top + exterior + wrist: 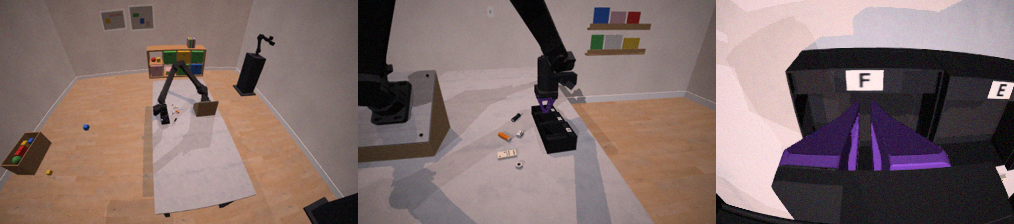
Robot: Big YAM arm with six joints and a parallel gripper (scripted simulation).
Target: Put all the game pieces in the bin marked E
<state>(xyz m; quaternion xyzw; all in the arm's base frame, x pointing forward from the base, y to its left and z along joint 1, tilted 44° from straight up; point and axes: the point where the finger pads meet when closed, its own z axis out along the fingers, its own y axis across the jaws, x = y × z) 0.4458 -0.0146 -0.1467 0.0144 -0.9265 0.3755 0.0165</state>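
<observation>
My gripper is now 20 cm to the left of the cream domino, 14 cm past it and 2 cm above it. From my hand the other things lie so: black battery: 11 cm behind, 2 cm below; then black three-compartment bin tray: 8 cm to the right; then orange battery: 15 cm behind, 12 cm to the right, 2 cm below.
</observation>
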